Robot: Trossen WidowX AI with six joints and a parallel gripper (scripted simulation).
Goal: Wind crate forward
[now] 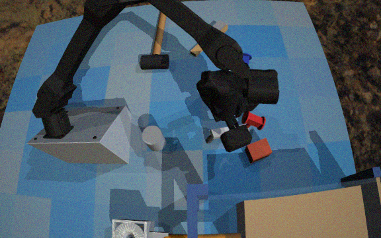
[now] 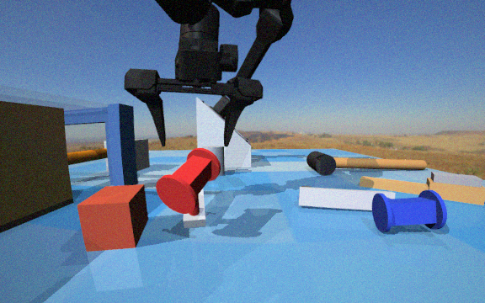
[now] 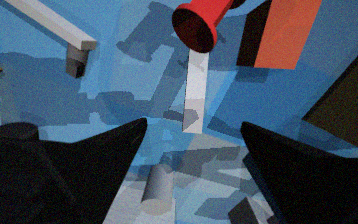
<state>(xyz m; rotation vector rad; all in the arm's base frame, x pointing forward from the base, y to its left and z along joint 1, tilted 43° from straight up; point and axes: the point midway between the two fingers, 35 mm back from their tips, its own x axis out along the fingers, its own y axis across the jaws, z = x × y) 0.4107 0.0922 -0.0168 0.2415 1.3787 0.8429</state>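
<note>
My gripper tip is now 9 cm short of the red grip, 4 cm above it and 2 cm to the right of it. Also, from my gripper tip: crank with blue grip 22 cm to the left, 7 cm below, 4 cm ahead; frame 29 cm to the right, 6 cm behind, 2 cm above; blue knob 25 cm to the left, 8 cm ahead, 6 cm below.
</note>
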